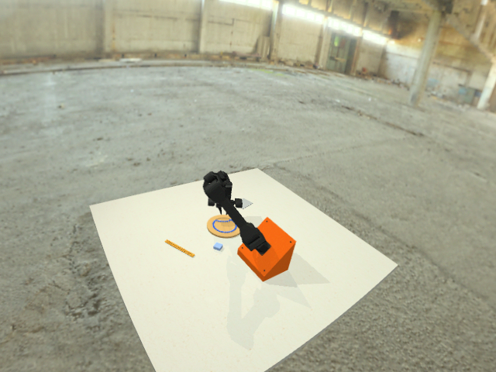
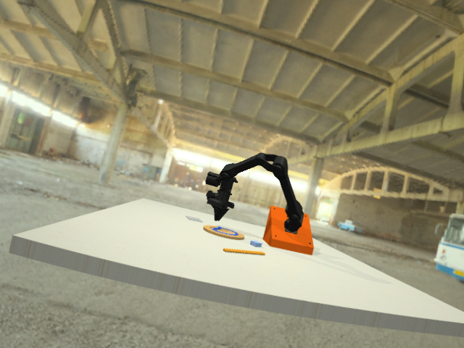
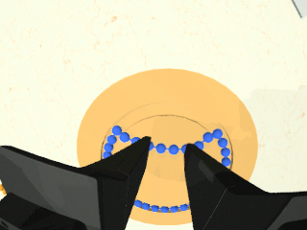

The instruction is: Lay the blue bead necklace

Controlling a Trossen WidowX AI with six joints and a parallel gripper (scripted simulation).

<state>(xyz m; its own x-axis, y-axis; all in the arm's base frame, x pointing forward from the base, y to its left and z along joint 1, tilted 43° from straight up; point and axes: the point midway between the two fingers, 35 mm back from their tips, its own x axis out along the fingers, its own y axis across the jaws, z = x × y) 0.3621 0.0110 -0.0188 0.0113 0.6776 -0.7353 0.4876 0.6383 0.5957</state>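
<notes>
My gripper tip is now 5 cm past the round tan bead board, 2 cm to the right of it and 4 cm above it. From my gripper tip the other things lie so: flat grey tile 11 cm ahead, 21 cm to the right, 5 cm below; then small light-blue block 18 cm behind, 14 cm to the left, 4 cm below.
</notes>
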